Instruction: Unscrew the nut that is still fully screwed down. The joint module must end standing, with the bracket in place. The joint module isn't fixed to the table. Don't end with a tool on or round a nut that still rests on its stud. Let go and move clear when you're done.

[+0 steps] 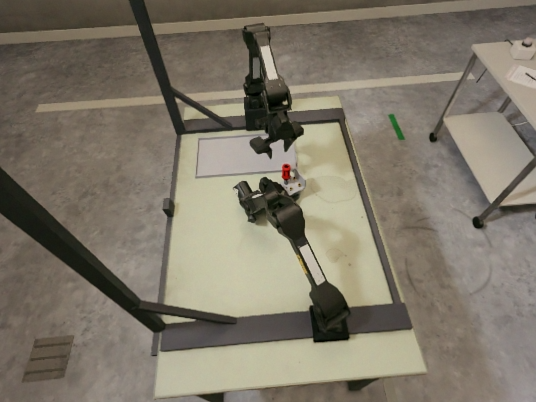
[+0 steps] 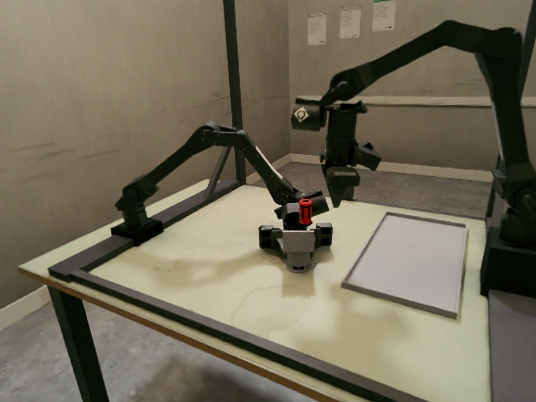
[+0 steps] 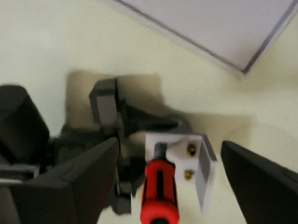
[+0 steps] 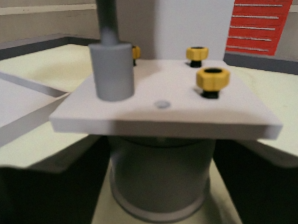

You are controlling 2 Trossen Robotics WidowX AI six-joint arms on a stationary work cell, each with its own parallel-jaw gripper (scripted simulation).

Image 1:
my left gripper: 277, 155
shallow grey tray: 219, 156
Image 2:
my left gripper: 334, 202
my right gripper: 298, 257
shallow grey tray: 418, 260
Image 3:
my left gripper: 169, 146
my right gripper: 178, 145
pale bracket: 204, 168
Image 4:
my right gripper: 159, 132
pale bracket: 163, 76
